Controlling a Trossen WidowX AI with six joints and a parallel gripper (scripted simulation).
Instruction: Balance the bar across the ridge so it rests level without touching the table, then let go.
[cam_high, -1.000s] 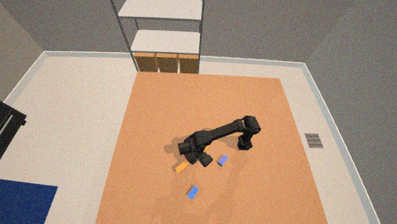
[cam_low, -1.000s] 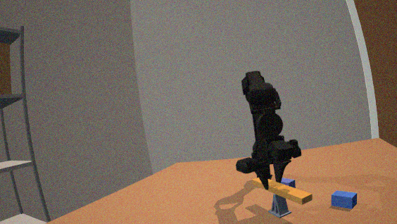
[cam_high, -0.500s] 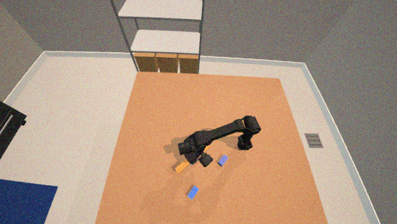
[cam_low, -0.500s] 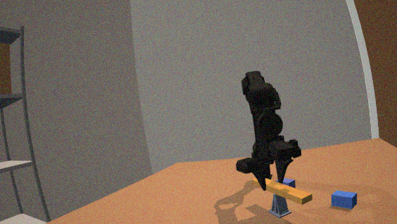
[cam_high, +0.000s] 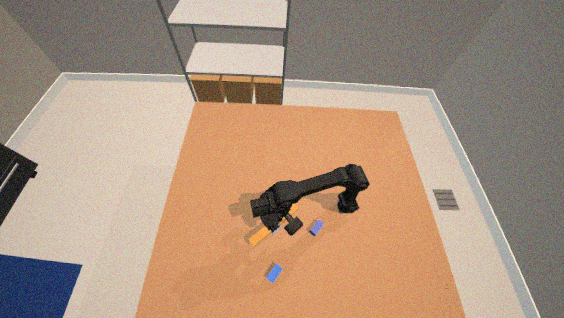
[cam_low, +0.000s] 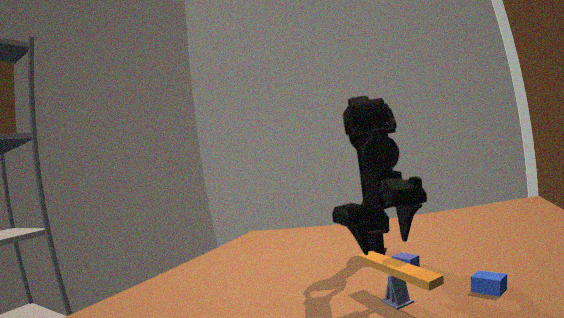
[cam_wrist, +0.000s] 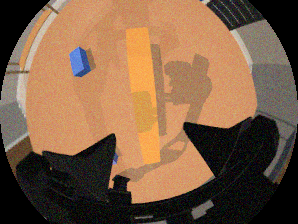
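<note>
Right now my gripper tip is 20 mm short of the long orange bar, 20 mm to the right of it and 40 mm above it. The rest, counted from my gripper tip: blue block: 20 mm ahead, 200 mm to the left, 100 mm below.
</note>
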